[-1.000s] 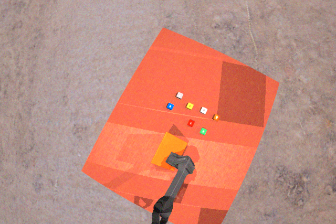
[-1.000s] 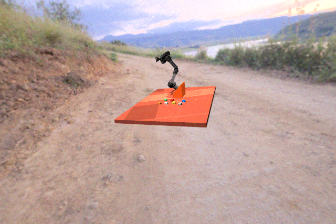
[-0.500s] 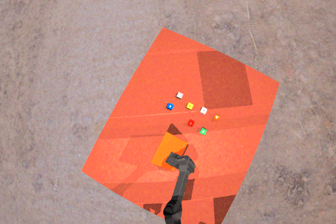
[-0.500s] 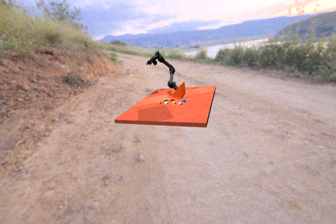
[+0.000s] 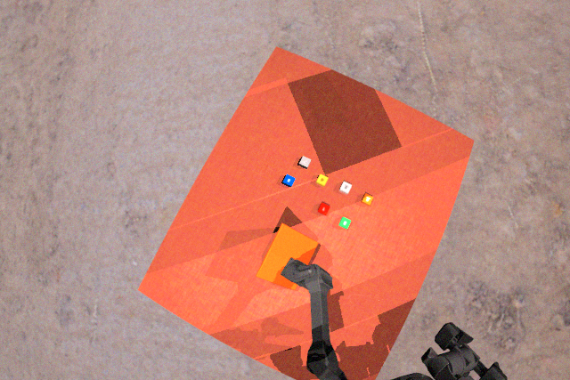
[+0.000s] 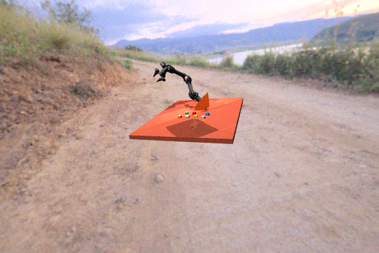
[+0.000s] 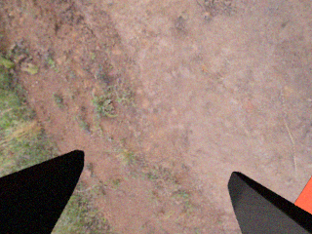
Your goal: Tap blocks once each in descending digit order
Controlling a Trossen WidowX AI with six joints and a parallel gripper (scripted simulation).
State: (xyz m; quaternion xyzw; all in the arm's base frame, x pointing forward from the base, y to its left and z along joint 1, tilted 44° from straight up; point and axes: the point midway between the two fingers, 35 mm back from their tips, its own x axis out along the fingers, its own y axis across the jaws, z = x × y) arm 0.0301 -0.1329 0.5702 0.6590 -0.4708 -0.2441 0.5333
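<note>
The orange block lies 260 mm ahead of my gripper tip, 420 mm to the left of it and 360 mm below it. From my gripper tip the other things lie so: green block 150 mm ahead, 450 mm to the left, 360 mm below; then white block 260 mm ahead, 510 mm to the left, 360 mm below; then red block 150 mm ahead, 530 mm to the left, 360 mm below.
</note>
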